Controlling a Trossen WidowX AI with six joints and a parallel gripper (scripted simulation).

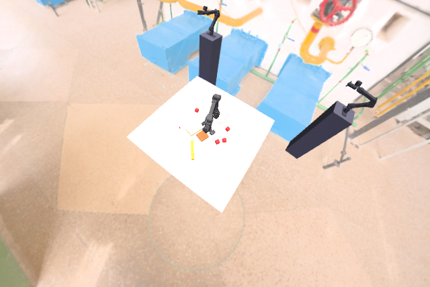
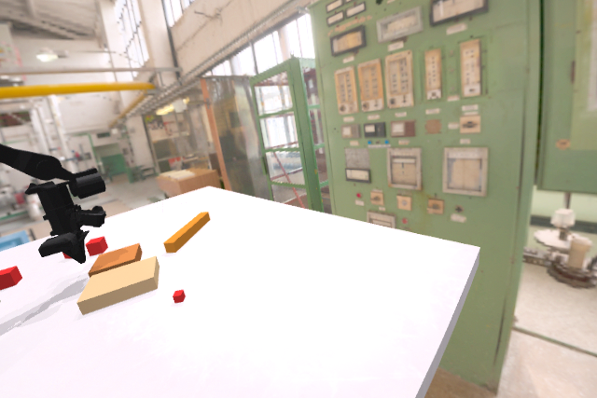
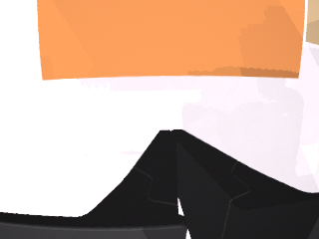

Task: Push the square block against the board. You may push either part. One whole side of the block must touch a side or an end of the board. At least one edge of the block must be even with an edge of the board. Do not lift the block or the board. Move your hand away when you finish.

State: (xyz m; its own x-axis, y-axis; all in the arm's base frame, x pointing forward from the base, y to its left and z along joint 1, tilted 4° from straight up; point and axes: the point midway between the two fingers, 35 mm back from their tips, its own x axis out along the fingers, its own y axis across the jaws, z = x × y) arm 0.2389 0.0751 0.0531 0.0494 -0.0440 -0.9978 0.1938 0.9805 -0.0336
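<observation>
Right now the square block is 7 cm ahead of my gripper tip, 2 cm to the right of it and 2 cm below it. The rest, counted from my gripper tip: long orange-yellow bar: 28 cm ahead, 2 cm to the left, 2 cm below; then tan board: 15 cm to the right, 8 cm ahead, 2 cm below.
</observation>
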